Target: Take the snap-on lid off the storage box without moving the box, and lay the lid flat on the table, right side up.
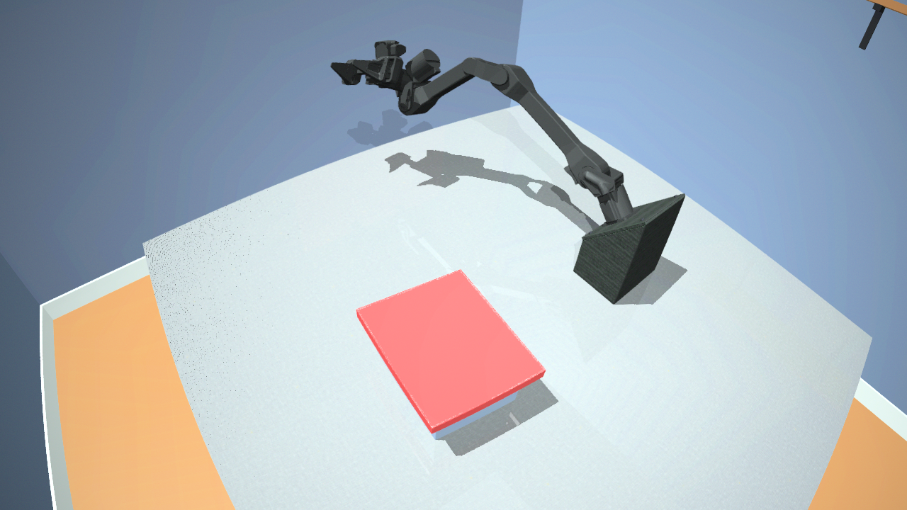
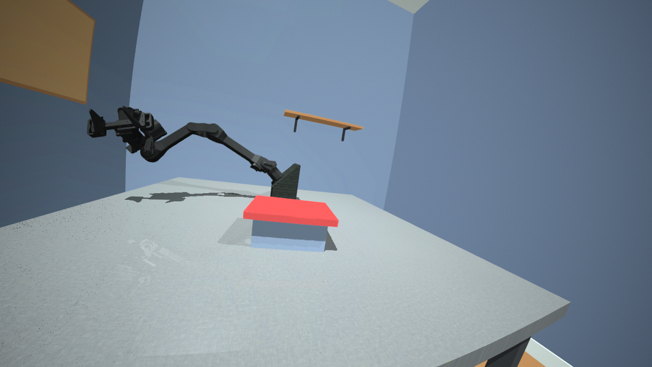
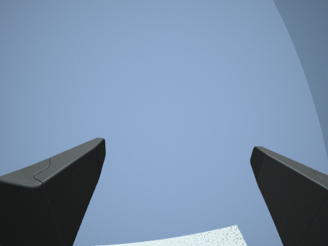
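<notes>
Right now the red lid is 570 mm to the left of my gripper tip, 220 mm below it and 170 mm ahead of it. The rest, counted from my gripper tip: pale blue storage box (570 mm to the left, 260 mm below, 170 mm ahead).
</notes>
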